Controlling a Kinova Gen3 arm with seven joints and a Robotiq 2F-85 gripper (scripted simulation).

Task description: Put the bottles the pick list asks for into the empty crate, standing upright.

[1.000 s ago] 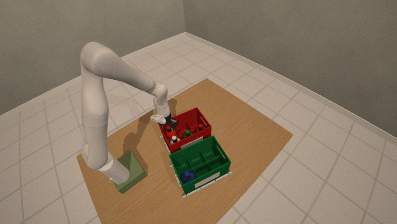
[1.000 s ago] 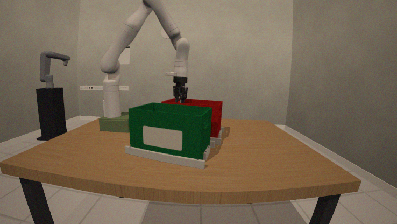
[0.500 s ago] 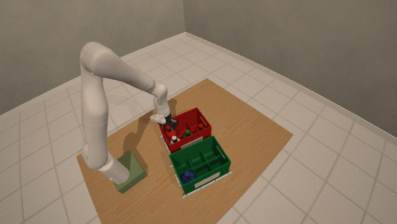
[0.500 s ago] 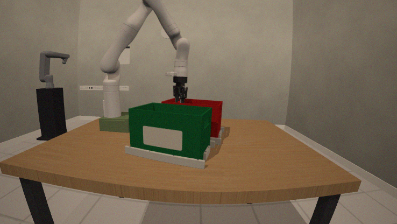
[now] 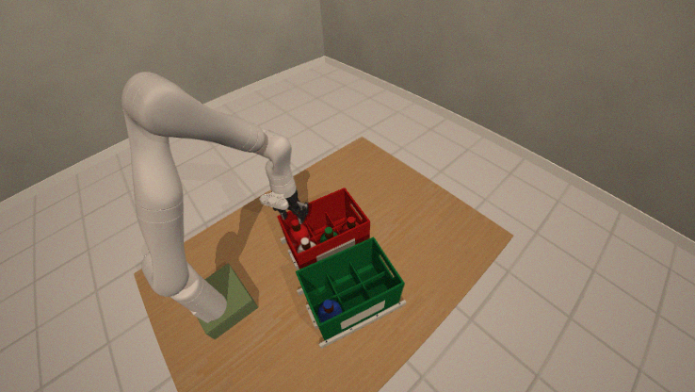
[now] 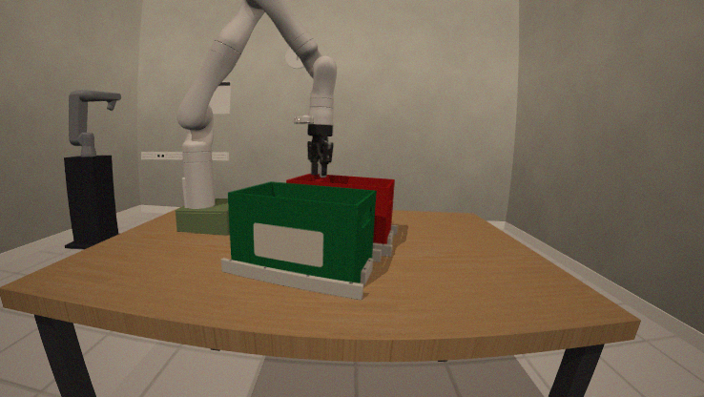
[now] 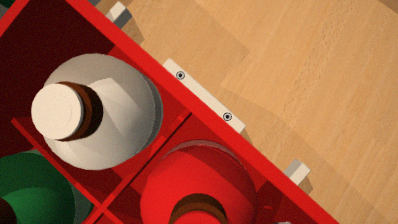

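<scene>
The red-labelled bottle lies 10 cm below my hand. Round my hand: red crate 11 cm below, 8 cm to the right, 7 cm ahead; green-label bottle 12 cm to the right, 10 cm below, 5 cm ahead; white-labelled bottle 10 cm below, 9 cm to the right, 3 cm behind.
</scene>
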